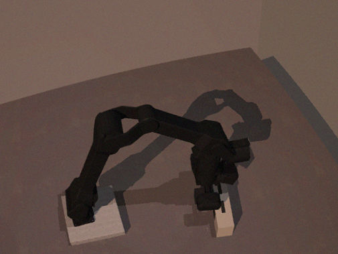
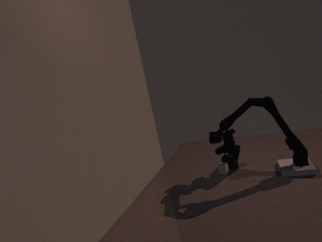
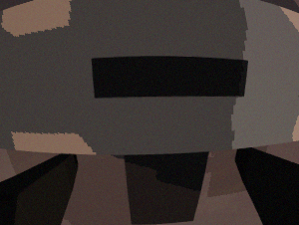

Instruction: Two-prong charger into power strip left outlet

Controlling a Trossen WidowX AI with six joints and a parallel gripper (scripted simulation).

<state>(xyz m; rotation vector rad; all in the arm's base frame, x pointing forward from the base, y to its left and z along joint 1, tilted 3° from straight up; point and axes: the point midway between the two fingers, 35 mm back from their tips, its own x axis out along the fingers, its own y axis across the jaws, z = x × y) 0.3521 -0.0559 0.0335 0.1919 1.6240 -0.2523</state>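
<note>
The dark charger is 2 cm ahead of my gripper tip, 1 cm to the right of it and 1 cm above it.
</note>
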